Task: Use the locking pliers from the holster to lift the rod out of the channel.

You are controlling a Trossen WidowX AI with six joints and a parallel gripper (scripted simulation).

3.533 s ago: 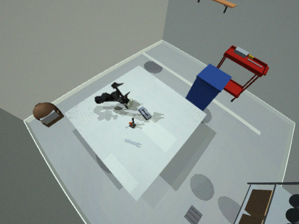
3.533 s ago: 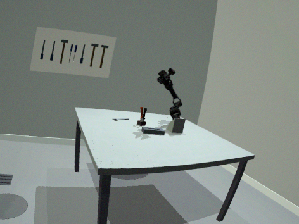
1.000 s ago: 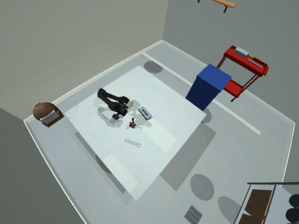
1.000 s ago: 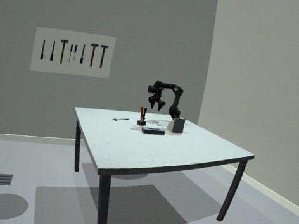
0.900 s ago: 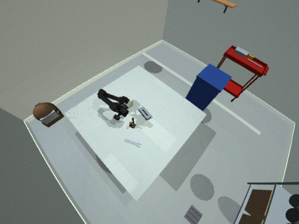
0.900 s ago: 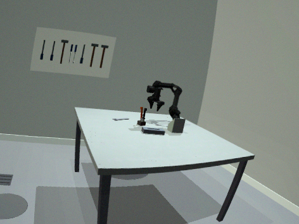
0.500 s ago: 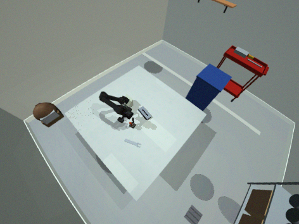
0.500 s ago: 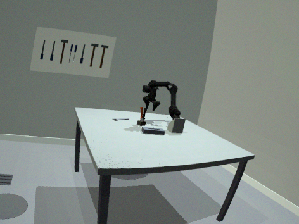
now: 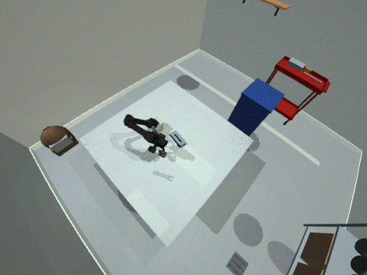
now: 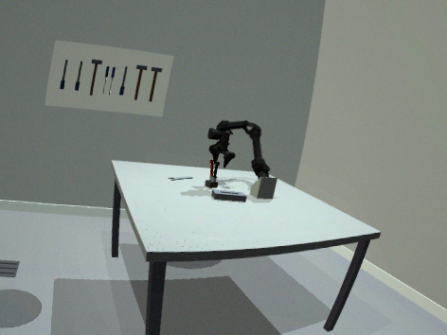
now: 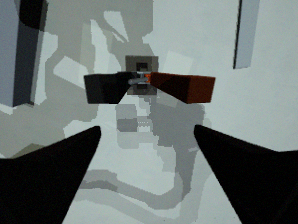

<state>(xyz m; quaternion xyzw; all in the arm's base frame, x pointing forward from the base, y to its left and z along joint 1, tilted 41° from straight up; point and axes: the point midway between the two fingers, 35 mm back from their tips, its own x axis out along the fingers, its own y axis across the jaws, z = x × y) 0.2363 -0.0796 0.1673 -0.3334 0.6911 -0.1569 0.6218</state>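
Now: the dark holster 120 mm below my gripper tip, 40 mm ahead of it and 20 mm to the left of it. The rest, counted from my gripper tip: flat grey strip 220 mm ahead, 130 mm below, 110 mm to the right; then grey channel block 240 mm to the left, 110 mm below, 20 mm ahead.
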